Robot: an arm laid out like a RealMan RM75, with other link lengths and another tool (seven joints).
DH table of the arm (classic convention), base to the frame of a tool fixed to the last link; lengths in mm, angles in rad. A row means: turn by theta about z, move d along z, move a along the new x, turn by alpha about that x. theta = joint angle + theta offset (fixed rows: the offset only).
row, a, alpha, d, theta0
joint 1, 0, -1.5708, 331.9, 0
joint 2, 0, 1.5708, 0, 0
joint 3, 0, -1.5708, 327.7, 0
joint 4, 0, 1.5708, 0, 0
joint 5, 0, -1.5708, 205.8, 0
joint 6, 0, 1.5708, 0, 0
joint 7, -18.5, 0.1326, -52.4, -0.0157
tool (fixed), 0, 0, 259.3, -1.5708
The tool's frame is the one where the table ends.
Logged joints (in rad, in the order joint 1, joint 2, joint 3, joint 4, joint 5, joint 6, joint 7), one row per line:
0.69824, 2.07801, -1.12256, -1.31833, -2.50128, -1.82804, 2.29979
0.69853, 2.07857, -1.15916, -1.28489, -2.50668, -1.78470, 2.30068
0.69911, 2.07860, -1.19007, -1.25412, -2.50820, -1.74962, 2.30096
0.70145, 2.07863, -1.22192, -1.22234, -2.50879, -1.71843, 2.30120
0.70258, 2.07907, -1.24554, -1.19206, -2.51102, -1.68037, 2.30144
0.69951, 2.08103, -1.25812, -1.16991, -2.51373, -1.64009, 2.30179
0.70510, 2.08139, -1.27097, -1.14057, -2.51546, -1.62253, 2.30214
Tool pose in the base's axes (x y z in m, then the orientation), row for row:
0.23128, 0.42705, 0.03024, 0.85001, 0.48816, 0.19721, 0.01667
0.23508, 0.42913, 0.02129, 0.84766, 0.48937, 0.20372, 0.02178
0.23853, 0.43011, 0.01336, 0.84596, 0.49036, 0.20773, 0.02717
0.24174, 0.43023, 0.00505, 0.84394, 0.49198, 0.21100, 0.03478
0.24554, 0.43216, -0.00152, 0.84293, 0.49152, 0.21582, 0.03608
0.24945, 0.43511, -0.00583, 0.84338, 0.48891, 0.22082, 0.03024
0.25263, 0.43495, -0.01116, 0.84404, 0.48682, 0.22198, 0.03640
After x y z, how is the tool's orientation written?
As a quaternion, x y z w.
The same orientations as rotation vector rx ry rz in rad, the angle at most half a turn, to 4 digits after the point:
2.6424, 1.5175, 0.6131
2.6267, 1.5165, 0.6313
2.6127, 1.5144, 0.6416
2.5942, 1.5123, 0.6486
2.5890, 1.5097, 0.6629
2.5997, 1.5071, 0.6807
2.5919, 1.4949, 0.6817

